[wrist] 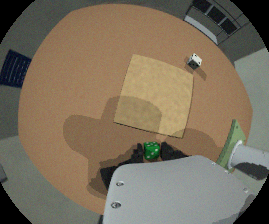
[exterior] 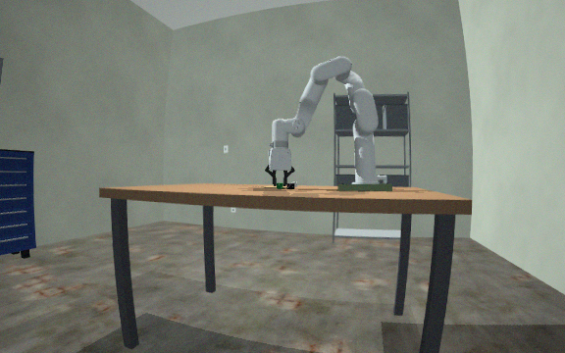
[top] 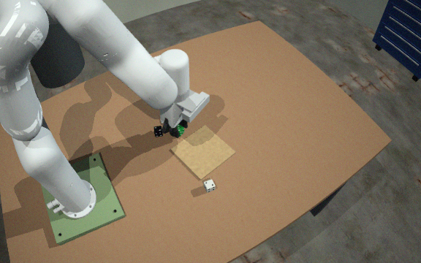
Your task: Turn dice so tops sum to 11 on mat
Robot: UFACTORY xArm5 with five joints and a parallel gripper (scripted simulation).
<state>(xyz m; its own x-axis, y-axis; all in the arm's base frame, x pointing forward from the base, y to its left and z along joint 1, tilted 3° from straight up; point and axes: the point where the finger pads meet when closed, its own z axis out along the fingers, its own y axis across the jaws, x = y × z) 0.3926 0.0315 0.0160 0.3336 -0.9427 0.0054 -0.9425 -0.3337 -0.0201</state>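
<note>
Now: hand 2 cm above the green die. The rest, counted from my hand: tan mat 10 cm to the right, 3 cm below, 2 cm ahead; then white die 21 cm to the right, 4 cm behind, 2 cm below; then black die 6 cm behind, 4 cm to the left, 2 cm below.
</note>
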